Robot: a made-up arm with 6 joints. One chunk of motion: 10 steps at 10 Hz.
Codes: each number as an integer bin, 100 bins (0 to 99) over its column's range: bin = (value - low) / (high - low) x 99, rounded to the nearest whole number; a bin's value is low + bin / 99 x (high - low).
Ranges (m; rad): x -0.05..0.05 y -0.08..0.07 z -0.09..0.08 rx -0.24..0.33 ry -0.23..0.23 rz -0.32..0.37
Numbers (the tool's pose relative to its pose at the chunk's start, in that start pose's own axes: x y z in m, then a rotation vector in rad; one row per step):
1: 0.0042 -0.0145 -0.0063 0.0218 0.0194 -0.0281
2: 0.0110 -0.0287 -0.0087 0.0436 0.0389 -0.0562
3: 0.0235 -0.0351 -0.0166 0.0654 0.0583 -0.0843
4: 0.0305 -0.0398 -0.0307 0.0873 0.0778 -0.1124
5: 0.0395 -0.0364 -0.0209 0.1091 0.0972 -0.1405
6: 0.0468 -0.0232 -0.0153 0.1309 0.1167 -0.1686
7: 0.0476 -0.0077 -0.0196 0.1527 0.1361 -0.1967
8: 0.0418 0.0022 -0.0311 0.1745 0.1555 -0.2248
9: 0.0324 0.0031 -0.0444 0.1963 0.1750 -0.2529
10: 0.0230 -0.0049 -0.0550 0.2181 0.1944 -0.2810
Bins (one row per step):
1: 54 43 49 45 54 42
2: 60 34 47 49 58 38
3: 73 30 43 53 62 34
4: 80 27 35 57 66 30
5: 89 29 40 61 70 26
6: 96 37 44 64 75 22
7: 97 48 41 68 79 18
8: 91 54 34 72 83 14
9: 82 55 27 76 87 10
10: 72 50 20 80 91 6

